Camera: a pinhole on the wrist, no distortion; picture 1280 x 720 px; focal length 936.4 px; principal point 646.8 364.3 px. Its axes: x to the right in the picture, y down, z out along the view. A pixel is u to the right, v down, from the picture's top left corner.
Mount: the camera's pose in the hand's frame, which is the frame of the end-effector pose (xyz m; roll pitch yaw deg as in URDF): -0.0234 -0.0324 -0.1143 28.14 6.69 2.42
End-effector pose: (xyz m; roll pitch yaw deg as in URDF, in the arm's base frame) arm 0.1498 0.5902 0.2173 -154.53 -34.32 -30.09
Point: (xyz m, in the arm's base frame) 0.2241 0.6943 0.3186
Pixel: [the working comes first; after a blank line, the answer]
In the camera's frame: 0.0733 -0.0538 0.1524

1097.6 33.5
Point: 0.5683 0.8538 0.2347
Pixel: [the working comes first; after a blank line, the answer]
In the camera's frame: 0.1609 -0.0824 0.5298

931.2 218.7
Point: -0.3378 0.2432 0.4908
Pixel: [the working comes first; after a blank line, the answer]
In the camera's frame: 0.0409 0.1128 -0.5688

behind the camera
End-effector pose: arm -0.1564 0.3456 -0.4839 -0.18 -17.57 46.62
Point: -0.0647 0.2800 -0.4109
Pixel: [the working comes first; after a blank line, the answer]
In the camera's frame: 0.0354 0.0146 0.2012

811.5 432.4
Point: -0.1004 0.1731 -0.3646
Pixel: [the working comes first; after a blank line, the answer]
In the camera's frame: -0.0582 0.0061 0.2788

451.4 384.7
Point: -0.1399 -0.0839 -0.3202
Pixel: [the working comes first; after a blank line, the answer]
In the camera's frame: -0.2658 -0.0783 0.4178

51.0 188.8
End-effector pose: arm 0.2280 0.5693 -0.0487 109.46 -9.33 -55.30
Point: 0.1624 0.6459 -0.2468
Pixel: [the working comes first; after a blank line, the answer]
In the camera's frame: -0.1339 -0.0334 0.2099

49.5 215.1
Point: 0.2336 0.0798 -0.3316
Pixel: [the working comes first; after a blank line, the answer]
In the camera's frame: 0.3096 0.0571 0.5674

1157.8 458.5
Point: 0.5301 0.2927 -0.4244
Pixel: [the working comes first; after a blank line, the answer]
In the camera's frame: 0.3165 -0.2732 0.3865

outside the picture
